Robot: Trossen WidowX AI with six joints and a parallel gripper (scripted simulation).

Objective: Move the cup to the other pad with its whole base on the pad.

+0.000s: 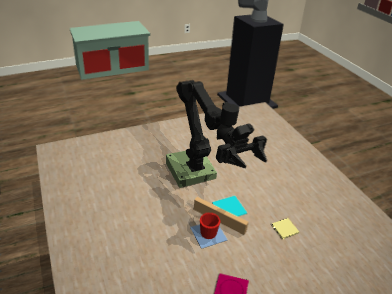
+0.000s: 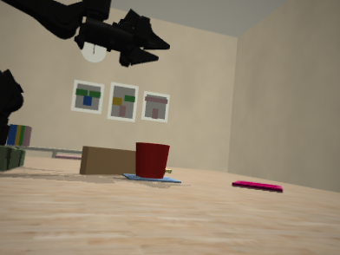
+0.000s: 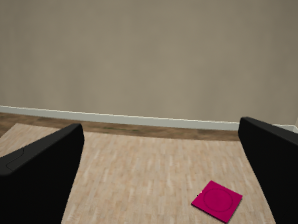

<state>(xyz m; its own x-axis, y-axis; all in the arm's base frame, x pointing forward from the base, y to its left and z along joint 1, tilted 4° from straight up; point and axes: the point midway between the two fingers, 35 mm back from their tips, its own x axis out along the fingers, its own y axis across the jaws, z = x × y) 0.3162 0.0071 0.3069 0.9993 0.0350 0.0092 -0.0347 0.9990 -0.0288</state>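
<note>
My gripper is now 10 mm past the red cup, 120 mm to the left of it and 310 mm above it. Also, from my hand: wooden bar (50 mm behind, 50 mm to the right, 310 mm below).
</note>
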